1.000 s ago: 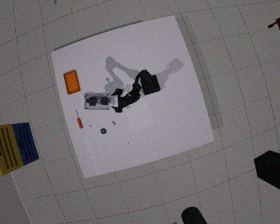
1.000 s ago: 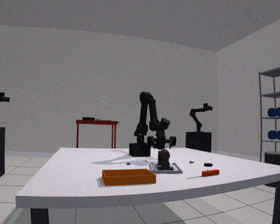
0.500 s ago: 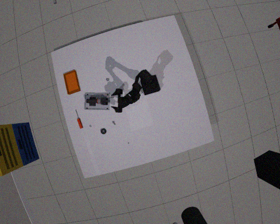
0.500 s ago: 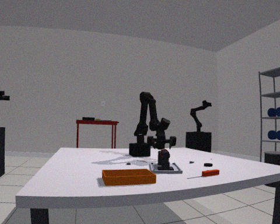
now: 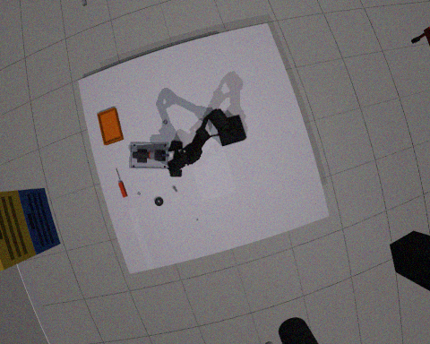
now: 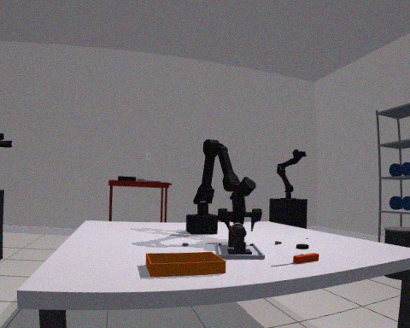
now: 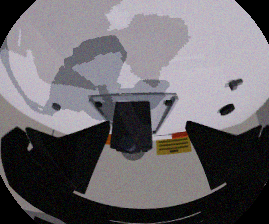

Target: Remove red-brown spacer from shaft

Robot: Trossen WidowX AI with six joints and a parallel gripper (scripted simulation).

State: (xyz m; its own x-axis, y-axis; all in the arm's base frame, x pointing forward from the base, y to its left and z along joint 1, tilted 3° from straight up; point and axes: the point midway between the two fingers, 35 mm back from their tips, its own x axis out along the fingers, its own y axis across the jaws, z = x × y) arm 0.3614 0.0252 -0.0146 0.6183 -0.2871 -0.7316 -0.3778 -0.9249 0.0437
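My gripper tip is 80 mm short of the red-brown spacer, 60 mm to the left of it and 20 mm below it. The rest, counted from my gripper tip: red-handled screwdriver: 330 mm ahead, 10 mm to the left, 50 mm below; orange tray: 280 mm ahead, 330 mm to the right, 50 mm below.
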